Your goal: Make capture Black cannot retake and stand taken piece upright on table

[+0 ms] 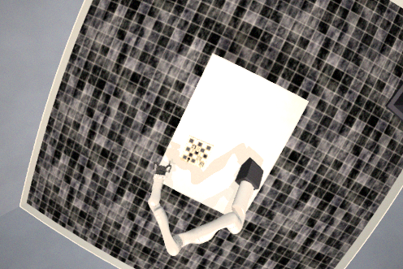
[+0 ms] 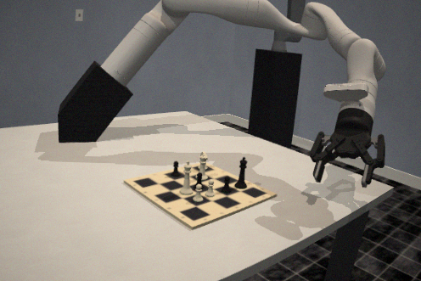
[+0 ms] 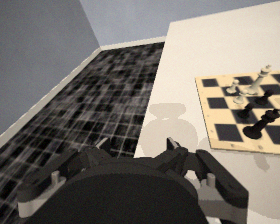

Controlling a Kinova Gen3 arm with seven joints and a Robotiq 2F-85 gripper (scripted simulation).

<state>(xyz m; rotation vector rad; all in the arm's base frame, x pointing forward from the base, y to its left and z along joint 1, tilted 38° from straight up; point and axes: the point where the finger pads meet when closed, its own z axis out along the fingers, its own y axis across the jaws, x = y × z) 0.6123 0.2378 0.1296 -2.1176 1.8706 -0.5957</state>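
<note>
Right now the tall black piece is 160 mm behind my hand, 110 mm to the right of it and 30 mm below it. Also, from my hand: tall white piece (220 mm to the right, 170 mm behind, 30 mm below); then board (190 mm to the right, 180 mm behind, 60 mm below).
</note>
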